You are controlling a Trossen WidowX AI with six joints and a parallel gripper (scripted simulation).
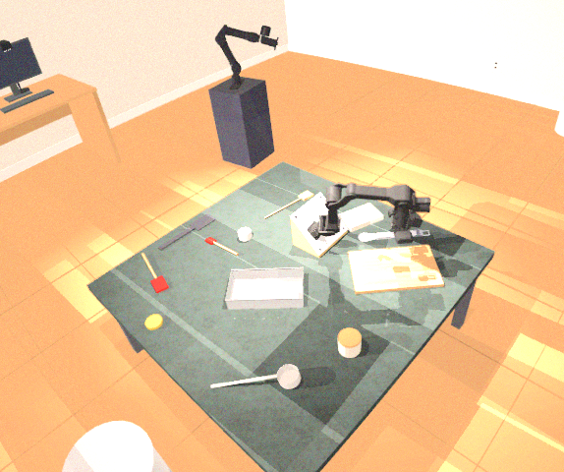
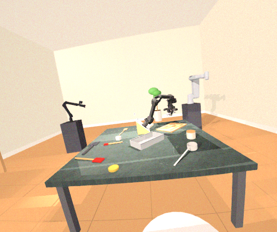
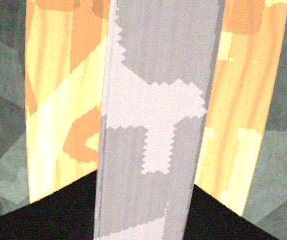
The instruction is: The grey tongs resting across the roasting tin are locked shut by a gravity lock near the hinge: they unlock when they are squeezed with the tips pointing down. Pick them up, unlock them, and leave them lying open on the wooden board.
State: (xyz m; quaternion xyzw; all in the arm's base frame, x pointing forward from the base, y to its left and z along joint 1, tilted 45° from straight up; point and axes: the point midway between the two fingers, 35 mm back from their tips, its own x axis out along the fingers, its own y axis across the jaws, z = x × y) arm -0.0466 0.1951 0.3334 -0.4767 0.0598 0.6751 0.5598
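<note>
My gripper tip is 1 cm short of the wooden board and 15 cm above it. The rest, counted from my gripper tip: roasting tin: 39 cm ahead, 39 cm to the right, 13 cm below; then cleaver: 25 cm ahead, 98 cm to the right, 15 cm below; then yellow disc: 75 cm ahead, 69 cm to the right, 15 cm below.
</note>
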